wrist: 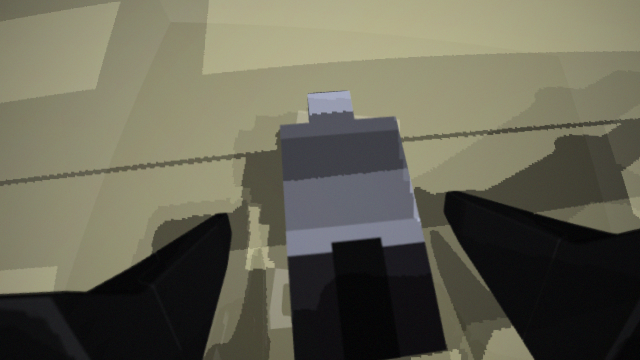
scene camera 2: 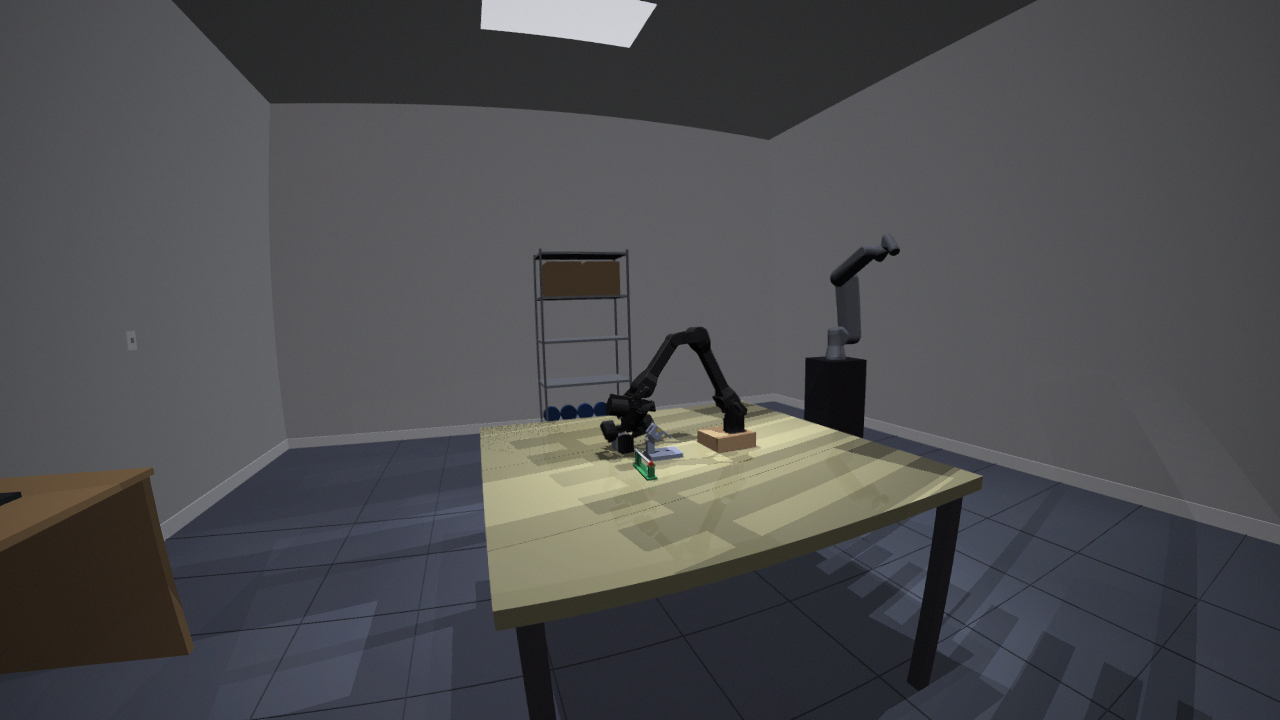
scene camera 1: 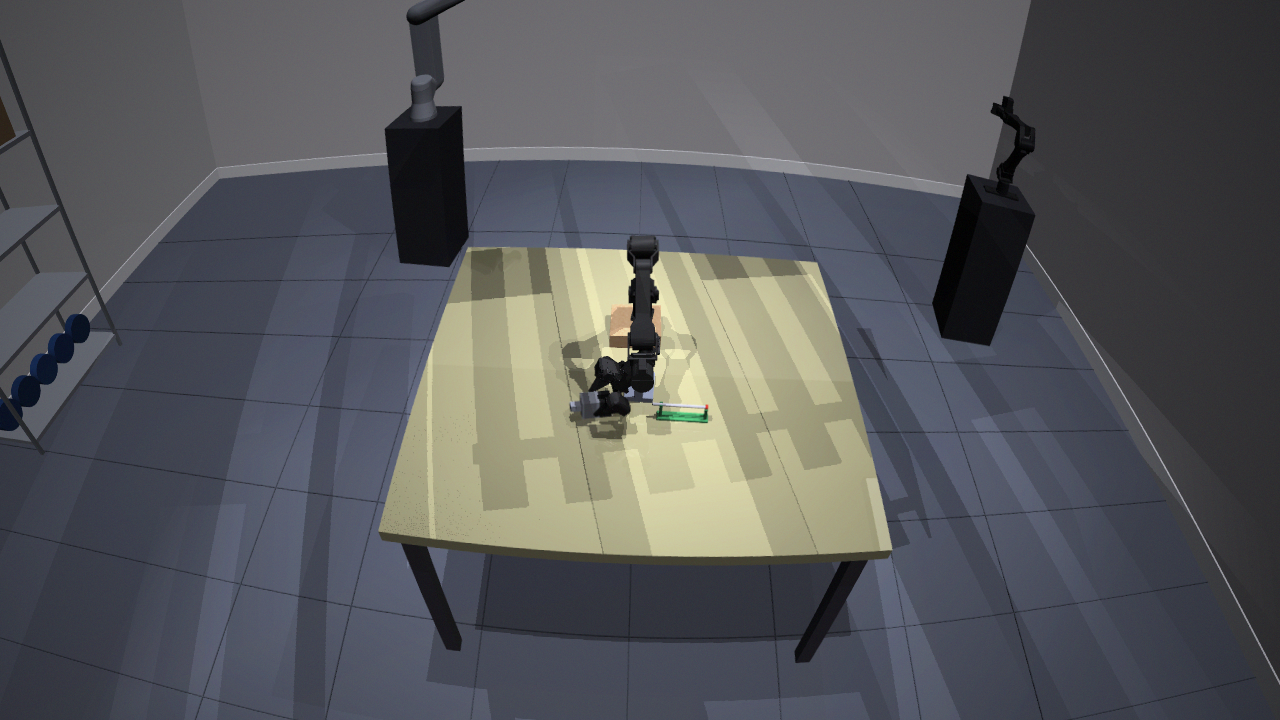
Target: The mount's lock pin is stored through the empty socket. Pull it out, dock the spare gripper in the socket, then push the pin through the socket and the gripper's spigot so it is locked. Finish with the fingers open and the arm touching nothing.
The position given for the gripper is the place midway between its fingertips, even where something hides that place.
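Observation:
The gripper [scene camera 1: 592, 403] [wrist: 339, 212] [scene camera 2: 620, 439] is open and holds nothing. A spare gripper [wrist: 358, 270] is present, as is a mount [scene camera 2: 653, 432].

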